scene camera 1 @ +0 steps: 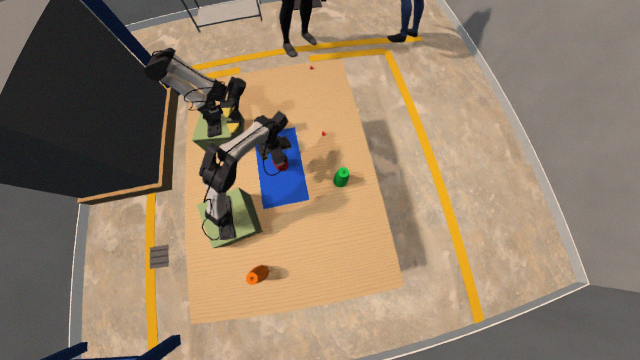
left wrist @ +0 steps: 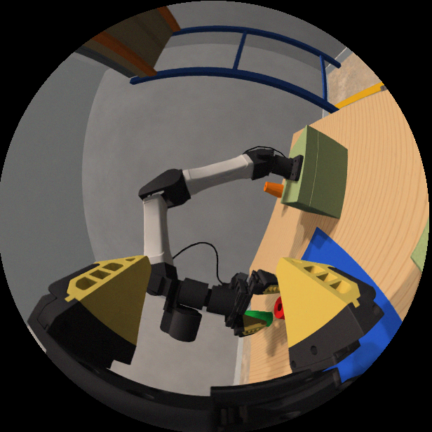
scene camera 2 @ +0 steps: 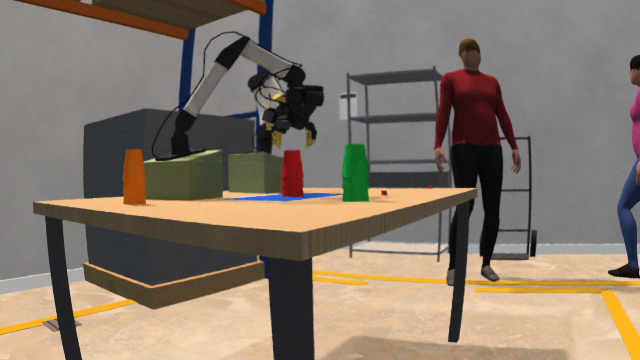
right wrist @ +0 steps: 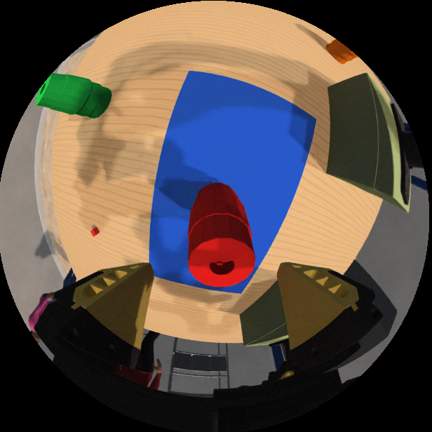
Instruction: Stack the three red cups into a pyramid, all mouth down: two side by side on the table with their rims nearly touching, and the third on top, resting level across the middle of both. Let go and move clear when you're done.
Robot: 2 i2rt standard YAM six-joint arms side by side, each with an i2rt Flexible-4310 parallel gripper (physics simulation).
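Where they show: left gripper, fingertip midpoint: [scene camera 1: 229, 125] [scene camera 2: 270, 110]; right gripper, fingertip midpoint: [scene camera 2: 293, 148]; left arm's base at its link origin: [scene camera 1: 214, 122]; right arm's base at its link origin: [scene camera 1: 225, 217] [scene camera 2: 181, 156].
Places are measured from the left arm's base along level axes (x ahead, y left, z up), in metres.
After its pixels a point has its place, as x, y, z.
A tall red stack of nested cups [scene camera 1: 281, 165] {0.301, -0.323, -0.064} [scene camera 2: 292, 172] {0.313, -0.318, -0.063} [left wrist: 279, 307] [right wrist: 220, 225] stands upright, mouth down, on the blue mat [scene camera 1: 285, 192] {0.280, -0.449, -0.144} [scene camera 2: 260, 198] {0.251, -0.421, -0.143} [left wrist: 320, 245] [right wrist: 240, 135]. Ridges show around its side; I cannot count the cups in it. No red cup shows standing apart from it. My right gripper [scene camera 2: 294, 141] {0.301, -0.290, 0.018} [right wrist: 215, 271] is open and empty, a little above the stack's top, and hides part of it in scene camera 1. My left gripper [scene camera 1: 231, 120] {0.141, -0.174, 0.175} [left wrist: 213, 265] is open and empty, raised near its own base, away from the cups.
A green cup stack [scene camera 1: 341, 177] {0.571, -0.487, -0.001} [scene camera 2: 355, 172] {0.600, -0.501, -0.066} [right wrist: 75, 95] stands beyond the mat. An orange stack [scene camera 1: 258, 274] {0.091, -0.812, -0.008} [scene camera 2: 134, 177] {0.093, -0.841, -0.069} [right wrist: 342, 51] stands past the right arm's base. Small red pieces [scene camera 1: 323, 133] {0.578, -0.165, -0.130} [scene camera 2: 384, 192] {0.582, -0.173, -0.134} [right wrist: 95, 231] lie on the table. Green blocks carry both arms.
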